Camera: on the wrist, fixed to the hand. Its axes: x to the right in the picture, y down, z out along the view.
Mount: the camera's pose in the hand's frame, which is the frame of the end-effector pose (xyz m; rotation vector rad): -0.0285 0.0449 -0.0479 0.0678 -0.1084 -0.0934
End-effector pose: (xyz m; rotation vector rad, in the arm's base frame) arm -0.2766 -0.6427 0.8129 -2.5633 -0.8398 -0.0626
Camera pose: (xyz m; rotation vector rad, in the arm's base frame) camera -0.2697 -0.7109 0.8334 -2.4816 -0.9849 0.0759
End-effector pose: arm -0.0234 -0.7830 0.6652 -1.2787 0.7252 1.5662
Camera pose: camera -0.0463 -0.8503 0.6738 -1.1527 0.6359 1.5103
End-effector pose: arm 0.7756 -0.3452 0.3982 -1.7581 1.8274 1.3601
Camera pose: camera 0.7617 -0.3706 0.4636 -1.6795 1.6927 1.3151
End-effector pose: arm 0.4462 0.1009 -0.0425 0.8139 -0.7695 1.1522
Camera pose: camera 0.4011 0.1380 -0.0839 0.9655 -0.7768 1.0620
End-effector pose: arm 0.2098 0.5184 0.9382 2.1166 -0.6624 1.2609
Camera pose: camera 0.1385 0.5234 0.9412 2.2572 -0.5663 1.1396
